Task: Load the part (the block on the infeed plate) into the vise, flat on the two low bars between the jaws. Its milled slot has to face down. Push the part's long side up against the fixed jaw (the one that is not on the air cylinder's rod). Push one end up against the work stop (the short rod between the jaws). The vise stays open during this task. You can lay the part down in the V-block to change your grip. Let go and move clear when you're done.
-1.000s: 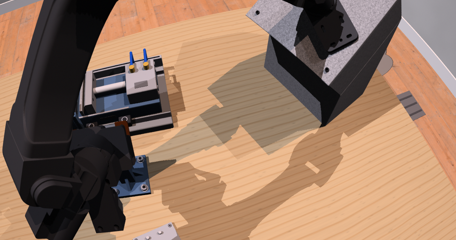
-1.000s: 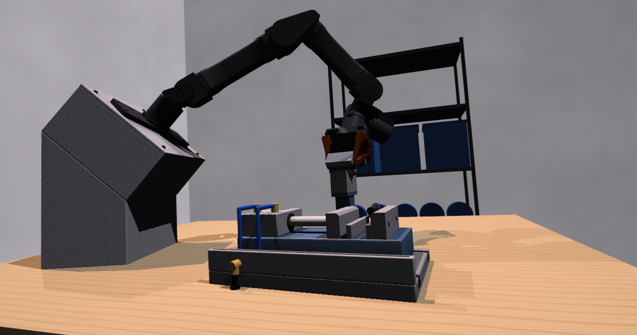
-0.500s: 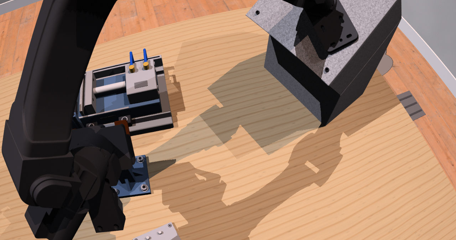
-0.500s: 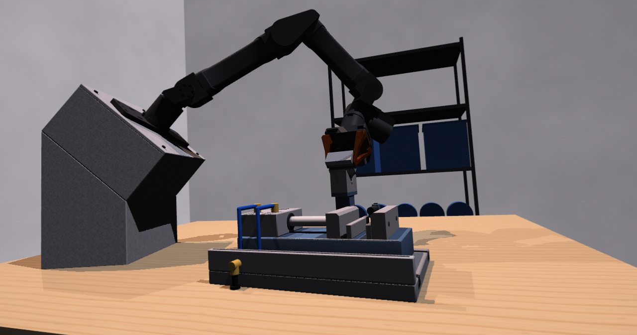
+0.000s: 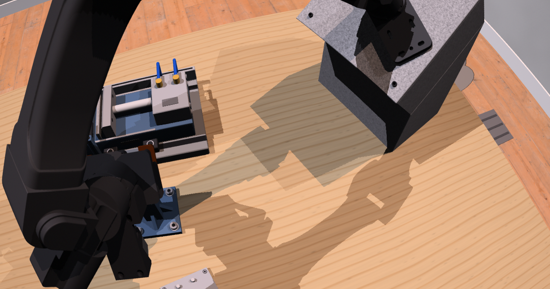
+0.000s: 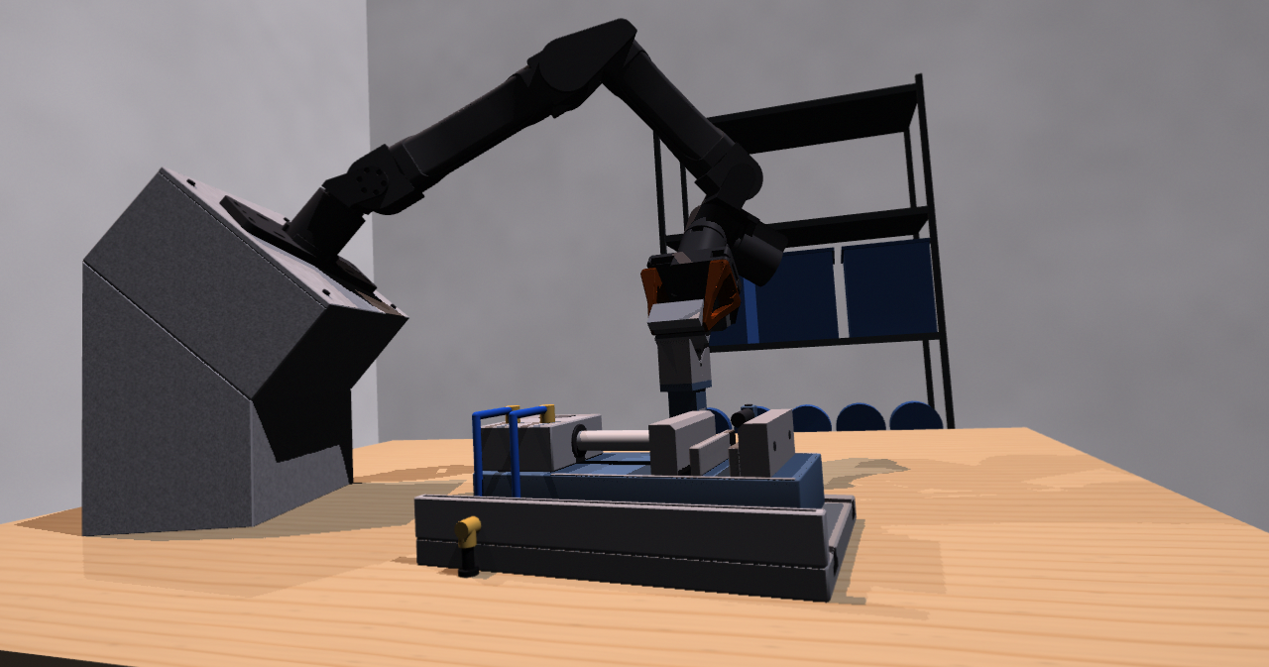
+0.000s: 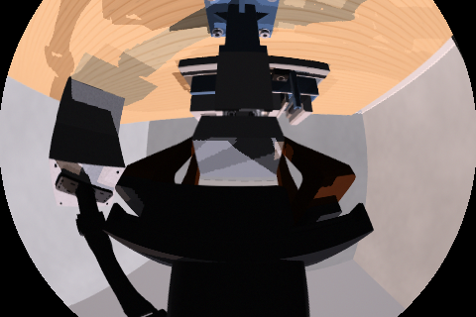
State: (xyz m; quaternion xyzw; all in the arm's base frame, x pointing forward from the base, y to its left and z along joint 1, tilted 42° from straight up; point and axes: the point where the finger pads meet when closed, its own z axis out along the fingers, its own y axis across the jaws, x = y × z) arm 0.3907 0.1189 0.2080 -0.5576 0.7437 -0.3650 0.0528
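The grey part lies right at my hand. Also, from my hand: moving jaw 18 cm to the right, 10 cm below, 9 cm ahead; then cylinder rod 19 cm to the right, 10 cm below, 4 cm ahead; then work stop rod 13 cm to the right, 12 cm ahead, 9 cm below.
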